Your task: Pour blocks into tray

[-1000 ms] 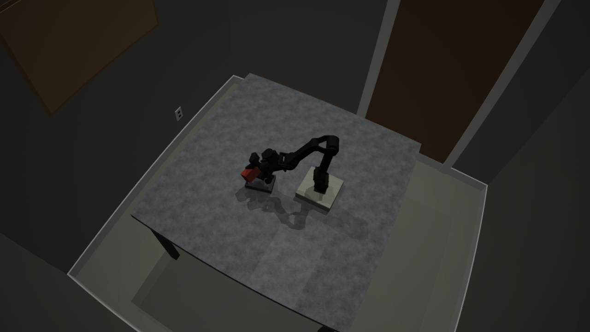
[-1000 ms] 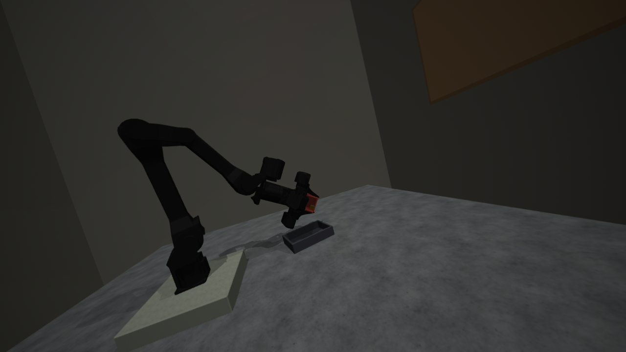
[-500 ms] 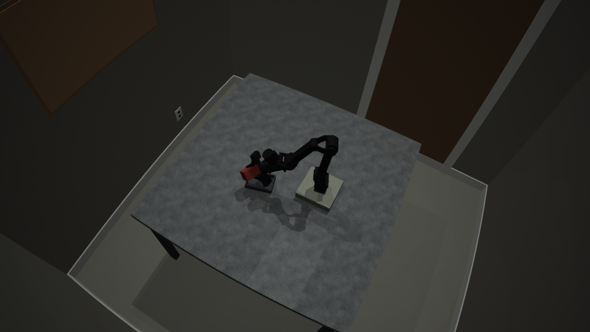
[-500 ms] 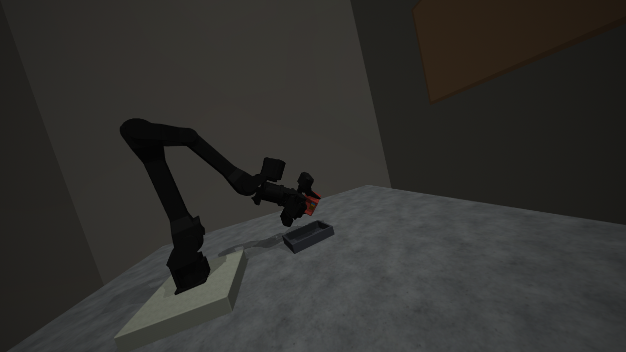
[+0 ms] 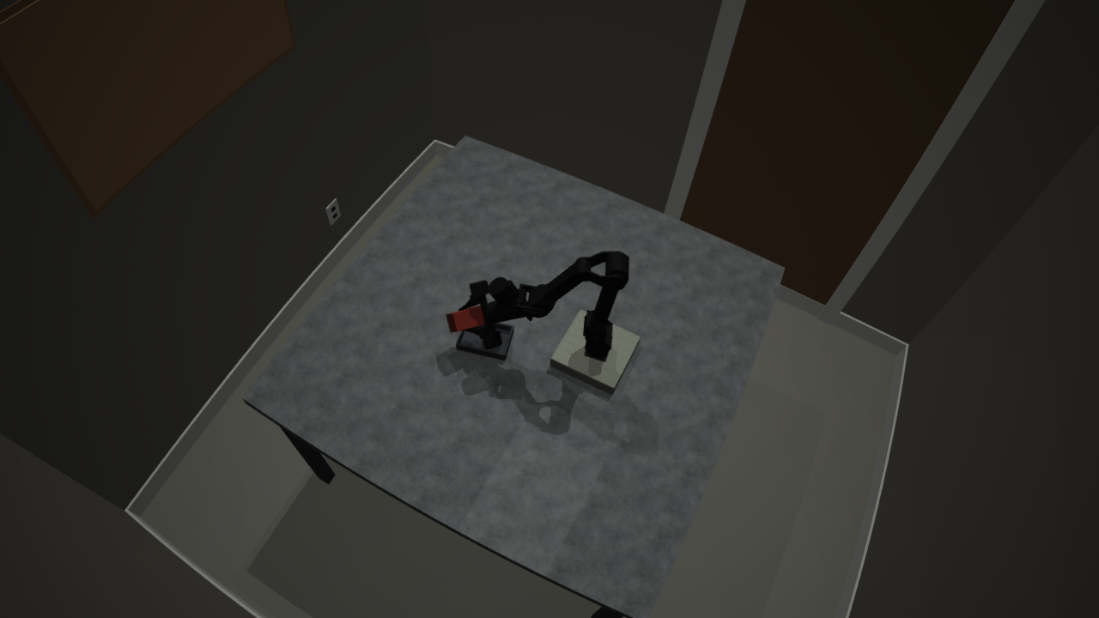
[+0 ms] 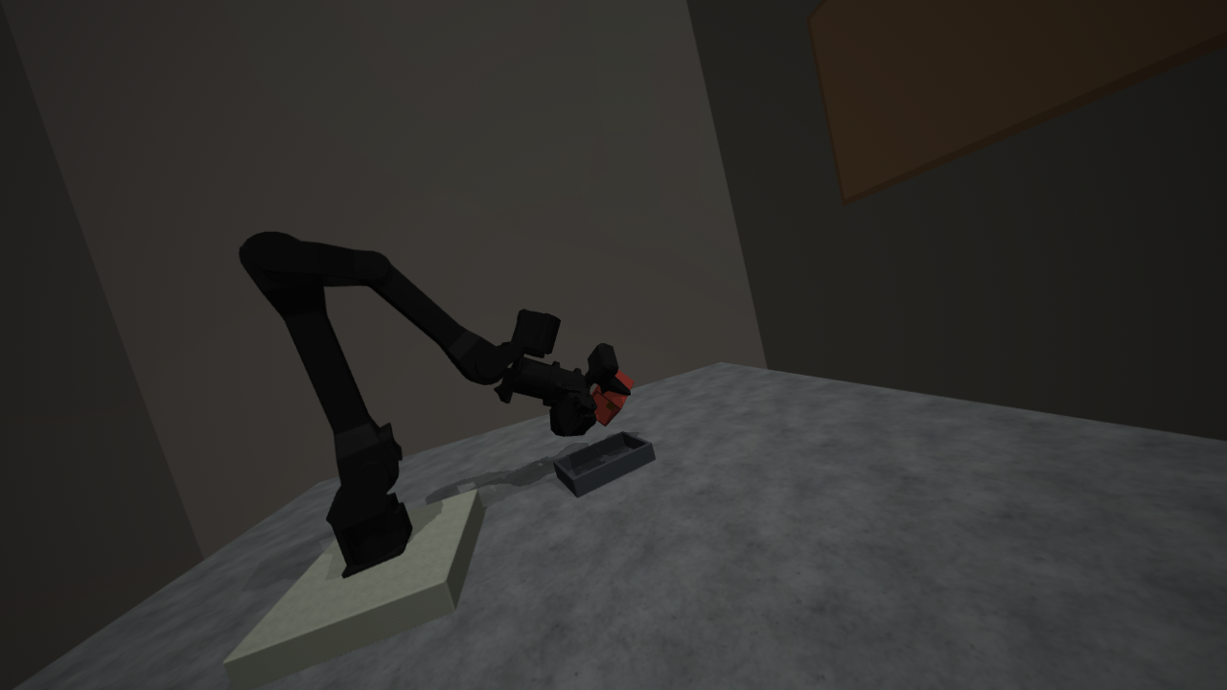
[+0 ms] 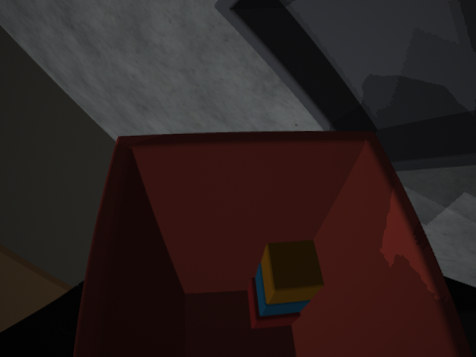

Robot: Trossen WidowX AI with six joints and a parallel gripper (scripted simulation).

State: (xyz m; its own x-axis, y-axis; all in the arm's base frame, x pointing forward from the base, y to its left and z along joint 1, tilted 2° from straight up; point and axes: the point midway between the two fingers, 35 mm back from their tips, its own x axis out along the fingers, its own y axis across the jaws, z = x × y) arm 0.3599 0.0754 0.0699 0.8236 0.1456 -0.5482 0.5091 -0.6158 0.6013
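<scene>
My gripper tip is now 2 cm past the orange block and 1 cm to the right of it. The rest, counted from my gripper tip: red square cup 2 cm to the left, 3 cm above.
</scene>
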